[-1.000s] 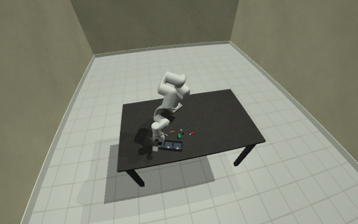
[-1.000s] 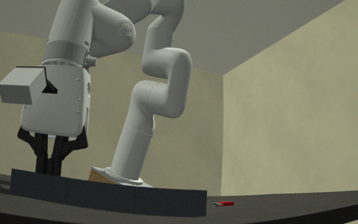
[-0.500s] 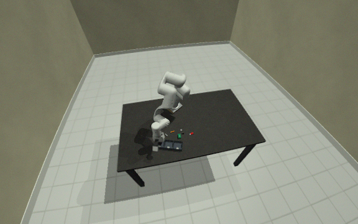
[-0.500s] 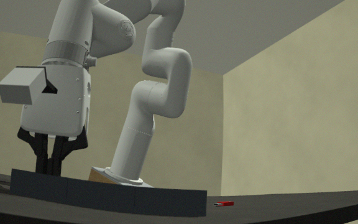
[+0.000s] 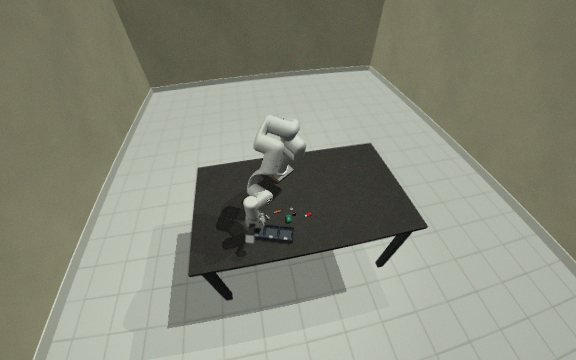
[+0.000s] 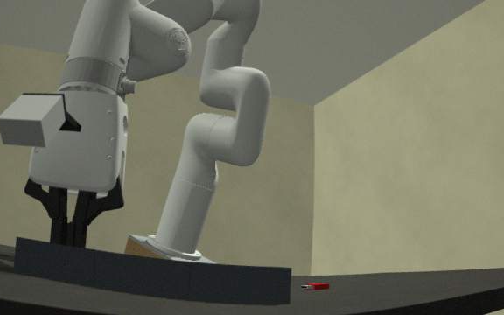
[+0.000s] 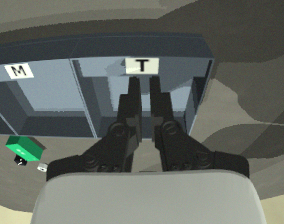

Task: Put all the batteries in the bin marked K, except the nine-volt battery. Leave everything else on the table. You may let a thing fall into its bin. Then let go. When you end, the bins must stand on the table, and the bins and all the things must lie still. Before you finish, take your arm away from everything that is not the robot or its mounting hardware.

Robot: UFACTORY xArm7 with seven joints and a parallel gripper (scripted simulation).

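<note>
Now: hand 80 mm to the right of the dark blue bin, 30 mm short of it and 20 mm above it. From my hand the other things lie so: green nine-volt battery (200 mm to the left, 50 mm behind, 30 mm below); then bolt (80 mm to the left, 80 mm behind, 30 mm below); then orange cylindrical battery (150 mm to the left, 110 mm behind, 30 mm below).
</note>
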